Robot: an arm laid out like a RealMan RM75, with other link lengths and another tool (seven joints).
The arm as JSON. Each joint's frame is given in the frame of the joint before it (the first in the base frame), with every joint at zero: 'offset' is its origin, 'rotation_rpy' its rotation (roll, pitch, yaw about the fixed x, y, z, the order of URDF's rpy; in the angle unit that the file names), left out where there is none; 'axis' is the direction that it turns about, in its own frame. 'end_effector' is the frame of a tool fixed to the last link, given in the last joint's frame.
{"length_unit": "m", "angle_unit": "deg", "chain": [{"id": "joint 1", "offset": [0.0, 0.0, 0.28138], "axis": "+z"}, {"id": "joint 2", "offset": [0.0, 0.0, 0.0], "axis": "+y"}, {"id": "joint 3", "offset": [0.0, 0.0, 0.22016], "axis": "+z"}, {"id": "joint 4", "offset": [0.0, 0.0, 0.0], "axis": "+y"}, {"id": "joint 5", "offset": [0.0, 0.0, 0.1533], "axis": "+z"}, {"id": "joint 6", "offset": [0.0, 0.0, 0.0], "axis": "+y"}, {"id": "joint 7", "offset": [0.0, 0.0, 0.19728], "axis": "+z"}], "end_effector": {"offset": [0.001, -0.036, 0.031], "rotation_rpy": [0.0, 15.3, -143.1]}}
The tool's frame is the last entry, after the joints.
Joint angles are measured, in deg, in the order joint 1, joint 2, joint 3, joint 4, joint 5, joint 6, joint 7. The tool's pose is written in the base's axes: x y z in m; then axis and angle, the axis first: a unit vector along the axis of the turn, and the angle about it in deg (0 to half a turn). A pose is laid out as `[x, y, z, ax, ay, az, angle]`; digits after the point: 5 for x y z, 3 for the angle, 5 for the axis.
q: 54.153 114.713 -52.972 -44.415 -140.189 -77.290 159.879
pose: [0.18447, 0.39217, -0.00630, -0.78273, -0.57061, -0.24846, 161.505]
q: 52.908 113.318 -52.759 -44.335 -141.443 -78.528 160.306
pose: [0.20180, 0.38831, 0.00380, -0.78755, -0.55760, -0.26238, 163.031]
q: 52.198 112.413 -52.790 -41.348 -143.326 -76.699 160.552
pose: [0.22385, 0.38496, 0.00706, -0.79450, -0.53759, -0.28243, 164.721]
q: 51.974 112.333 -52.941 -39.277 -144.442 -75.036 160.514
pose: [0.23511, 0.38246, 0.00555, -0.79699, -0.52842, -0.29254, 165.711]
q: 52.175 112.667 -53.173 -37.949 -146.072 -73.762 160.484
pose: [0.24224, 0.38071, 0.00315, -0.79423, -0.52699, -0.30246, 166.913]
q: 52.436 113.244 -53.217 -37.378 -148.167 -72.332 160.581
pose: [0.24773, 0.38151, 0.00217, -0.78804, -0.52827, -0.31610, 167.696]
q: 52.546 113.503 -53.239 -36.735 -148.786 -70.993 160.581
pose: [0.25015, 0.38312, 0.00119, -0.78594, -0.52741, -0.32268, 167.592]
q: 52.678 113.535 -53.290 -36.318 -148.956 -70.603 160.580
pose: [0.25089, 0.38326, 0.00056, -0.78550, -0.52720, -0.32411, 167.703]
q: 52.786 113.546 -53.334 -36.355 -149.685 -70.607 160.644
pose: [0.25251, 0.38336, 0.00173, -0.78278, -0.52859, -0.32841, 168.141]
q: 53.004 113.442 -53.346 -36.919 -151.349 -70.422 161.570
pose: [0.25557, 0.38622, 0.00715, -0.77813, -0.52679, -0.34207, 168.457]
